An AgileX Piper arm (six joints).
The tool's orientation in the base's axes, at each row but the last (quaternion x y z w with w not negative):
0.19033, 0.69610, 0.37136, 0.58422
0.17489, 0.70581, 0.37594, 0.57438
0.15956, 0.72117, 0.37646, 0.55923
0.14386, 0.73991, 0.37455, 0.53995
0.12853, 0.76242, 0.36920, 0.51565
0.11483, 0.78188, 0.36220, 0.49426
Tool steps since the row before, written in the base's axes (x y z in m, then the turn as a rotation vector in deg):
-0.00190, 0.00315, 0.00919, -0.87, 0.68, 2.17
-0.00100, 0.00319, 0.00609, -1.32, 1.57, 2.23
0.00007, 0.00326, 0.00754, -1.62, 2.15, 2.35
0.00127, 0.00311, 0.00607, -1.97, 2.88, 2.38
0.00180, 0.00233, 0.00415, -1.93, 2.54, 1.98
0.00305, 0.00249, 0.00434, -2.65, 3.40, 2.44
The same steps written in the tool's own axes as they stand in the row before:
-0.00351, 0.00917, -0.00127, -0.77, 2.19, -0.72
-0.00169, 0.00673, -0.00024, -0.08, 2.91, -0.85
-0.00308, 0.00760, 0.00057, 0.31, 3.44, -0.93
-0.00275, 0.00617, 0.00156, 0.87, 4.02, -0.96
-0.00231, 0.00417, 0.00178, 0.94, 3.50, -0.99
-0.00313, 0.00418, 0.00266, 1.43, 4.55, -1.34

